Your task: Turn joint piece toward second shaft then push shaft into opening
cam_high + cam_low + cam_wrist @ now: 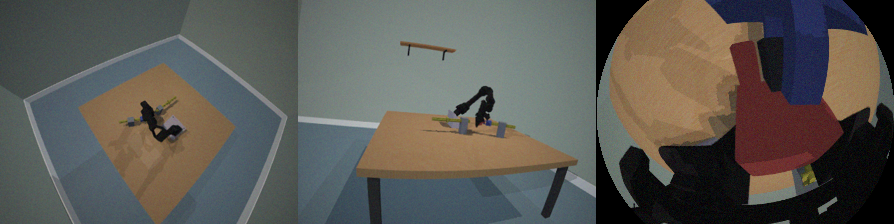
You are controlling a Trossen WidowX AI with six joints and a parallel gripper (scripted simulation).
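My gripper tip is now 4 cm below the red joint piece, 2 cm to the right of it and 1 cm short of it.
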